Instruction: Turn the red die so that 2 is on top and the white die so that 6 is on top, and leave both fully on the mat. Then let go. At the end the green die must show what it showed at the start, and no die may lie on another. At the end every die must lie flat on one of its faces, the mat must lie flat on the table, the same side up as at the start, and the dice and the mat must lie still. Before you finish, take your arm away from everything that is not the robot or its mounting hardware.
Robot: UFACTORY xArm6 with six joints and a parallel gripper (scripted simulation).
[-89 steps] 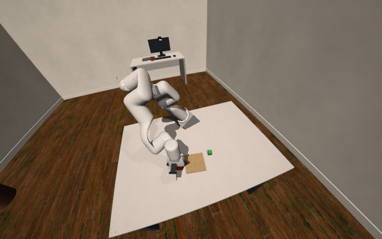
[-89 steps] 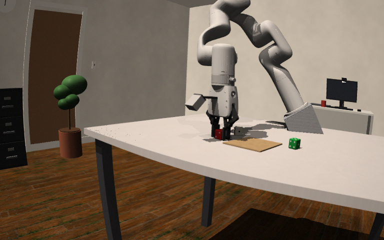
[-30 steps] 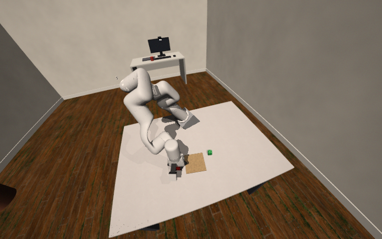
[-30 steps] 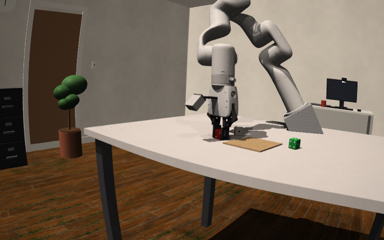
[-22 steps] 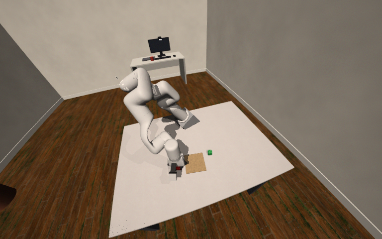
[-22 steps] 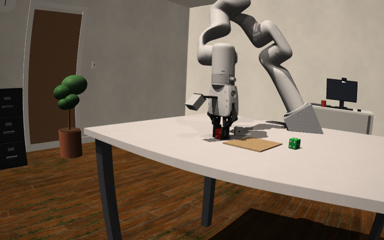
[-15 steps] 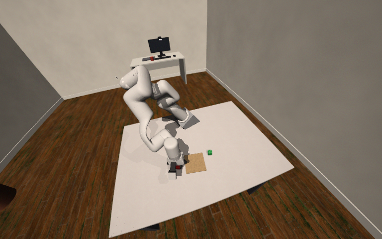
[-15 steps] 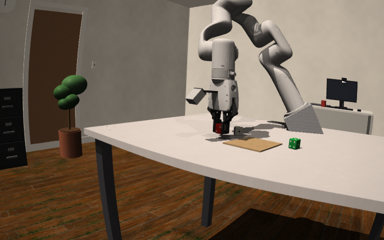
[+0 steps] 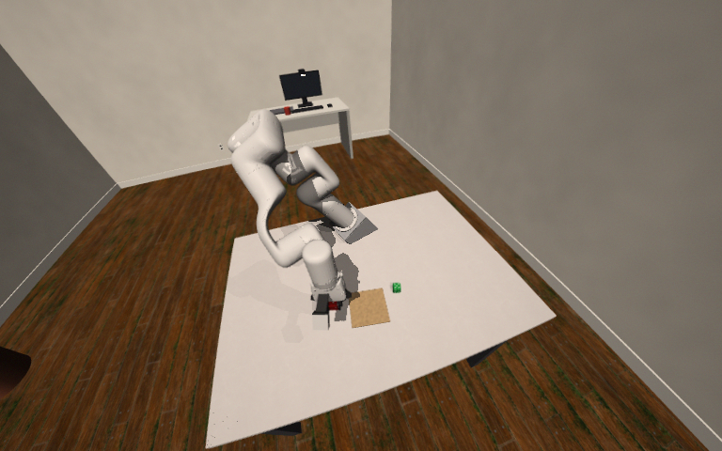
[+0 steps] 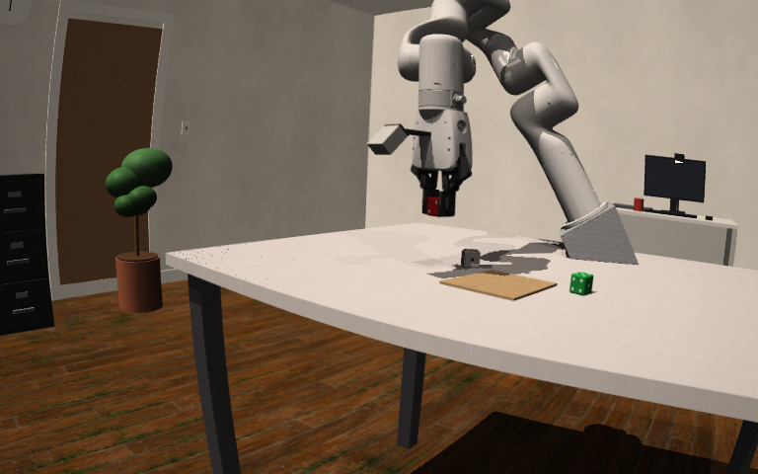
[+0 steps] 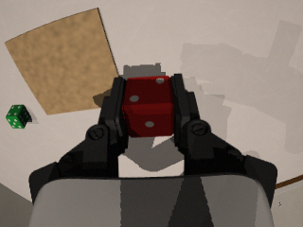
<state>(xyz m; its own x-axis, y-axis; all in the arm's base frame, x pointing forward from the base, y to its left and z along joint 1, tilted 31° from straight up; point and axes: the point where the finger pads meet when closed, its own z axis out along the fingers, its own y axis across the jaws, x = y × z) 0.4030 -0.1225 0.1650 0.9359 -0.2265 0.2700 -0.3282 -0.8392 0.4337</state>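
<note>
My hand is 250 mm to the right of the green die, 100 mm above it and 20 mm past it. From my hand the other things lie so: red die 10 mm below; then white die 100 mm below, 100 mm behind, 20 mm to the left; then tan mat 120 mm to the left, 110 mm below.
</note>
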